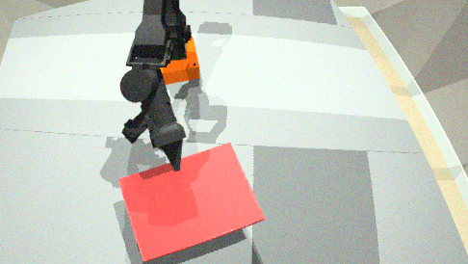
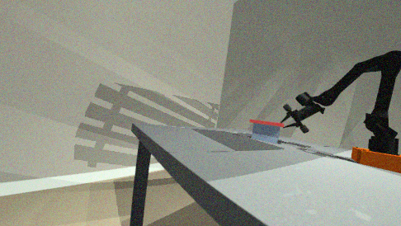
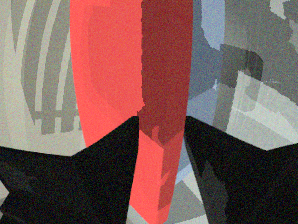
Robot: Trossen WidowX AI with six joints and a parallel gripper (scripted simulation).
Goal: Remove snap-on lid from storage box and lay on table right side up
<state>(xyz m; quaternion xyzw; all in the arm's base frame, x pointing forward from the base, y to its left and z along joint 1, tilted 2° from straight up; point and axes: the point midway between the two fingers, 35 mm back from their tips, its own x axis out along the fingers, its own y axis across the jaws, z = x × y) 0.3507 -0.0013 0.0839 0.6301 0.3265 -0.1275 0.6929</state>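
Now: the red lid 70 mm ahead of my gripper tip and 20 mm to the left of it. Also, from my gripper tip: storage box (70 mm ahead, 50 mm below, 20 mm to the left).
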